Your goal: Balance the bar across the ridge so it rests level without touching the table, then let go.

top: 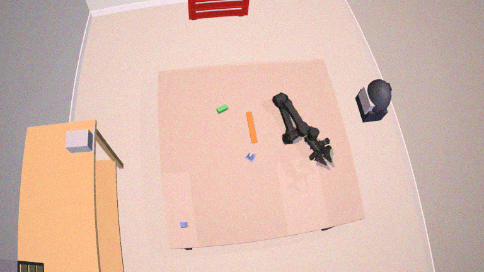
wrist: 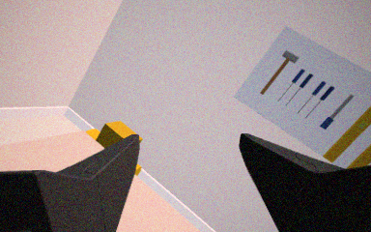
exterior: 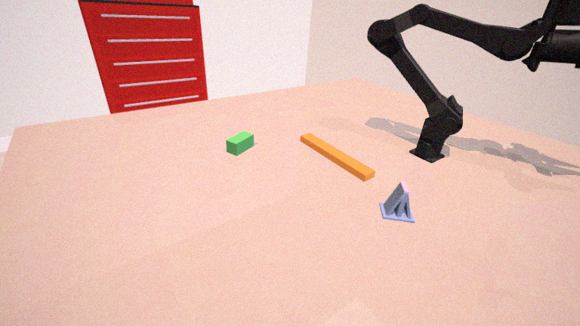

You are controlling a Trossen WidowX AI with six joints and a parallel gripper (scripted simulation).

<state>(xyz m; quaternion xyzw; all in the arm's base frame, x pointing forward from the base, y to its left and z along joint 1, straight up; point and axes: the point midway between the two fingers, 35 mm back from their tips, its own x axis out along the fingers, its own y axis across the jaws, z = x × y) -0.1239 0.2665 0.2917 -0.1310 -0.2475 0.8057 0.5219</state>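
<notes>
Right now my gripper tip is 410 mm to the left of the orange bar, 370 mm short of it and 290 mm above it. The rest, counted from my gripper tip: small purple cube (880 mm ahead, 280 mm below, 200 mm to the left); then green block (560 mm to the right, 540 mm ahead, 280 mm below); then ridge (410 mm ahead, 260 mm below, 200 mm to the right).
</notes>
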